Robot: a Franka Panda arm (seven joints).
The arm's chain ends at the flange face. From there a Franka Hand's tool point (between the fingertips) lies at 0.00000 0.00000 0.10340 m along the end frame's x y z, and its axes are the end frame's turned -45 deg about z.
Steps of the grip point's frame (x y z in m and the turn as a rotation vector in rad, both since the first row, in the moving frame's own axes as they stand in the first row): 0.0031 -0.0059 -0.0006 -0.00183 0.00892 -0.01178; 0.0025 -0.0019 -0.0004 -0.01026 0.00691 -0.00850; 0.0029 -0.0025 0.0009 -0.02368 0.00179 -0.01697; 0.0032 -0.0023 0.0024 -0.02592 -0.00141 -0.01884; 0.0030 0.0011 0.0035 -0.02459 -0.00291 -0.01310
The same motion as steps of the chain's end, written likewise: -0.0028 -0.0058 -0.0006 0.00501 0.00760 -0.01178; -0.0008 -0.0034 -0.0004 -0.00237 0.01214 -0.00850; -0.0016 -0.0054 0.0009 -0.01548 0.01801 -0.01697; -0.0012 -0.0059 0.0024 -0.01933 0.01733 -0.01884; 0.0013 -0.0033 0.0035 -0.01945 0.01533 -0.01310
